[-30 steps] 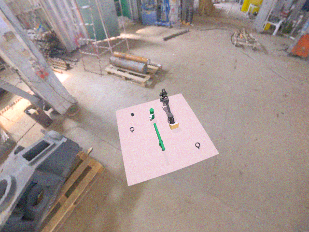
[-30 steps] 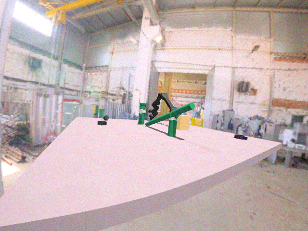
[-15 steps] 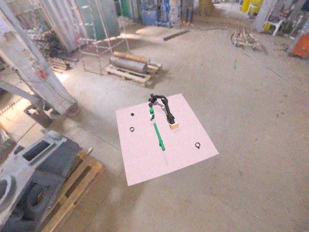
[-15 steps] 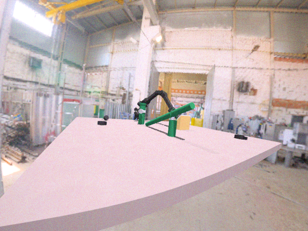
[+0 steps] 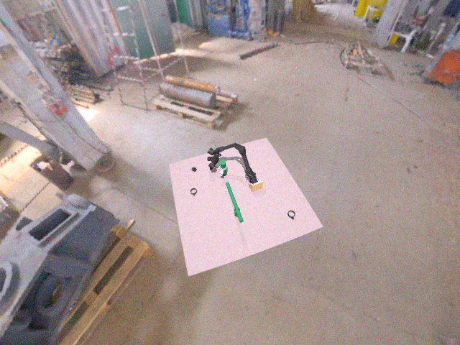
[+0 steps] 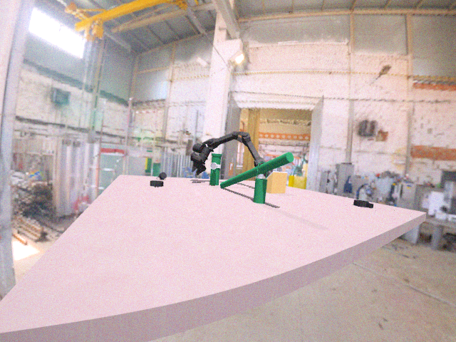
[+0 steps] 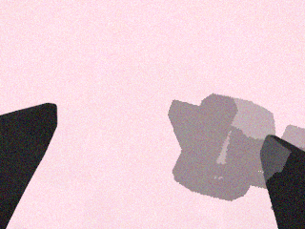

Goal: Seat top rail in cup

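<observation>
Right now my gripper tip is 8 cm past the pale fitting, 13 cm to the right of it and 7 cm below it. Also, from my gripper tip: short green post: 61 cm to the left, 5 cm above; black cap: 19 cm ahead, 14 cm to the right, 4 cm below.
</observation>
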